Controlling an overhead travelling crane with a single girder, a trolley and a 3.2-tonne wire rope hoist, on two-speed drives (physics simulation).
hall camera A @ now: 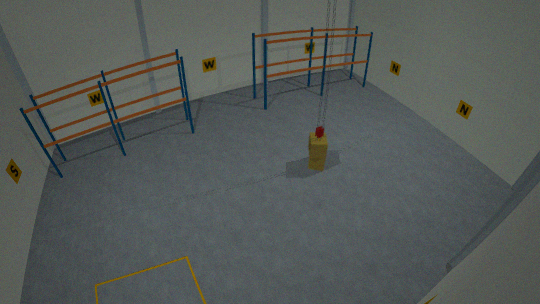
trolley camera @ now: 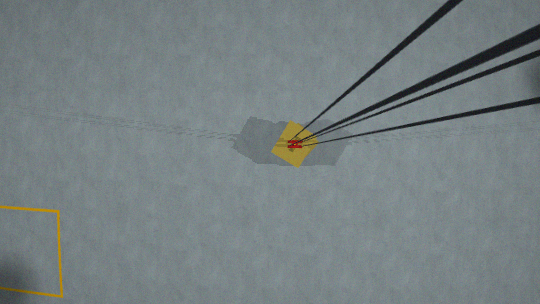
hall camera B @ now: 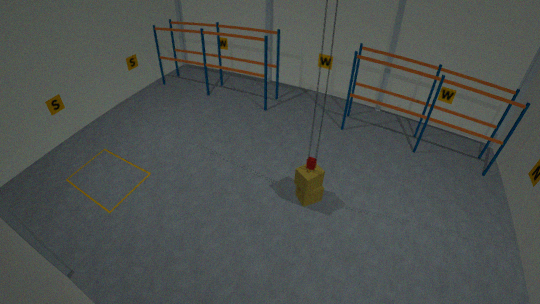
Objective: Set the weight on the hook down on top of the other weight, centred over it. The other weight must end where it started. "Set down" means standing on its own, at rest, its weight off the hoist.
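Note:
My hook, under a red block (hall camera A: 320,132) (hall camera B: 311,163) (trolley camera: 294,144), is shut on the upper weight, a yellow block (hall camera A: 319,145) (hall camera B: 309,179) (trolley camera: 299,158). The upper weight is upright, straight over the lower weight, a similar yellow block (hall camera A: 316,164) (hall camera B: 310,196). No gap shows between them in either hall view; whether the upper one bears on the lower cannot be told. Their sides look nearly in line. The ropes look straight. In the trolley camera the upper weight hides the lower one.
Blue and orange racks (hall camera A: 265,75) (hall camera B: 266,72) stand along the W wall, and further racks (hall camera A: 112,120) (hall camera B: 428,115) stand along the same wall. A yellow outlined square (hall camera A: 141,271) (hall camera B: 127,161) (trolley camera: 60,252) is marked on the floor, apart from the weights.

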